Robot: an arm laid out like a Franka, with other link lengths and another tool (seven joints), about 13 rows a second.
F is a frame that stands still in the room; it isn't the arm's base.
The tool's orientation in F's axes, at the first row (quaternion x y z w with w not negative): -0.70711 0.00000 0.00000 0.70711
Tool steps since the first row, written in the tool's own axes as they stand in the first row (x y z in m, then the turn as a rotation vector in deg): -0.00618 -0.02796 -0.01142 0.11 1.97 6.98; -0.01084 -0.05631 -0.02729 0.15 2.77 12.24; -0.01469 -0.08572 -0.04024 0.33 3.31 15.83; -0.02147 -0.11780 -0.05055 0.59 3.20 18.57
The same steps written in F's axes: -0.00618 -0.01142 0.02796 0.11 6.98 -1.97; -0.01084 -0.02729 0.05631 0.15 12.24 -2.77; -0.01469 -0.04024 0.08572 0.33 15.83 -3.31; -0.02147 -0.05055 0.11780 0.59 18.57 -3.20
